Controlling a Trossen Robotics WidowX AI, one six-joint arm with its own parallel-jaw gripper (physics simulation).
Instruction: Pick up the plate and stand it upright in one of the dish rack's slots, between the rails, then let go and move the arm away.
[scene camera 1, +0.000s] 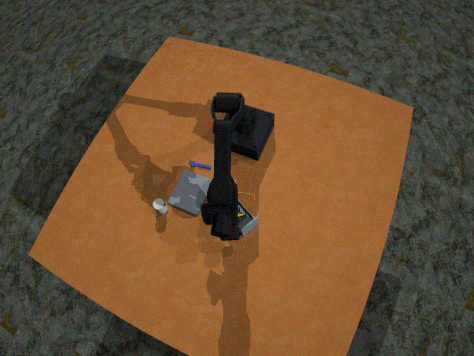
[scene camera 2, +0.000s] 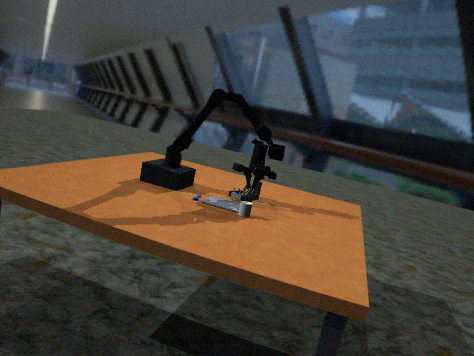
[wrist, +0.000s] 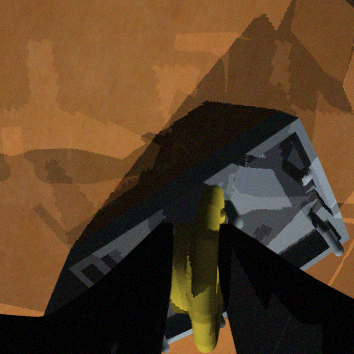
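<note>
The yellow plate (wrist: 206, 280) (scene camera 1: 241, 215) (scene camera 2: 247, 190) stands on edge, slightly tilted, in the grey dish rack (wrist: 260, 186) (scene camera 1: 250, 226) (scene camera 2: 257, 191). In the wrist view it lies between the fingers, with its rim reaching past the fingertips. My gripper (wrist: 194, 235) (scene camera 2: 248, 186) is shut on the plate, pointing down at the rack. Short grey pegs rise from the rack around it. The fingers hide part of the rack and the plate's lower part. In scene camera 1 the arm covers the fingers and much of the rack.
A flat grey slab (scene camera 1: 189, 194) (scene camera 2: 219, 202) lies beside the rack. A white cup (scene camera 1: 160, 205) (scene camera 2: 245, 209) stands by the slab's far side from the rack. A blue spoon-like item (scene camera 1: 201, 165) (scene camera 2: 197, 197) lies between the slab and the arm's black base (scene camera 1: 254, 135) (scene camera 2: 167, 175).
</note>
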